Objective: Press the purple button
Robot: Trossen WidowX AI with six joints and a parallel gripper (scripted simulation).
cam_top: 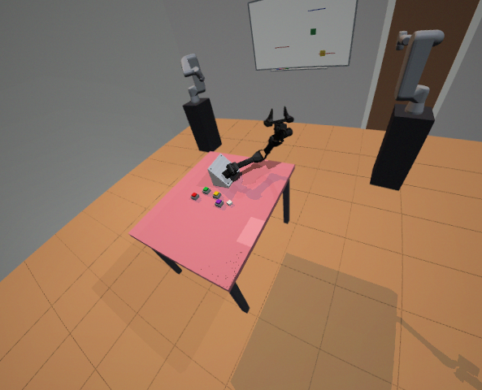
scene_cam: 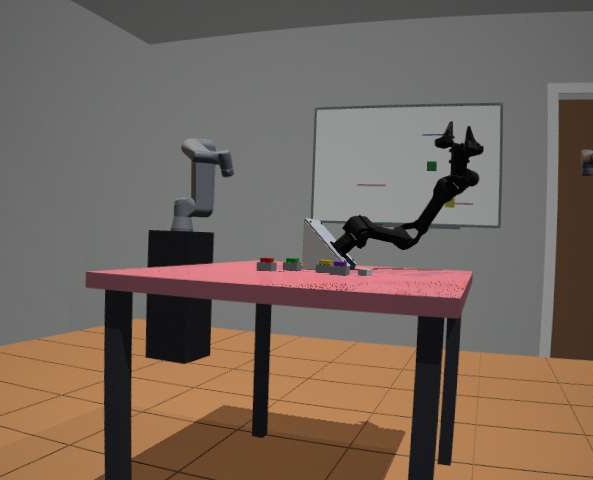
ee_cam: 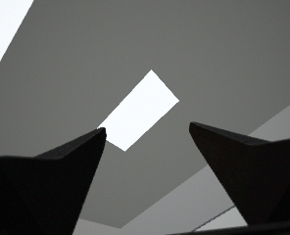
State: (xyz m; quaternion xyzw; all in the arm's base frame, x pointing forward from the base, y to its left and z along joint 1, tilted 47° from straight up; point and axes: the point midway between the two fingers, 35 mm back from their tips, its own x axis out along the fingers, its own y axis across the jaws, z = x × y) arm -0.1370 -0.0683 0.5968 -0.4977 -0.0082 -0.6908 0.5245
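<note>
My gripper tip is now 510 mm above the purple button, 460 mm short of it and 290 mm to the left of it. From my gripper tip the other things lie so: yellow button: 510 mm below, 400 mm ahead, 360 mm to the right; green button: 510 mm below, 470 mm to the right, 390 mm ahead; small white block: 530 mm below, 420 mm ahead, 220 mm to the right.
</note>
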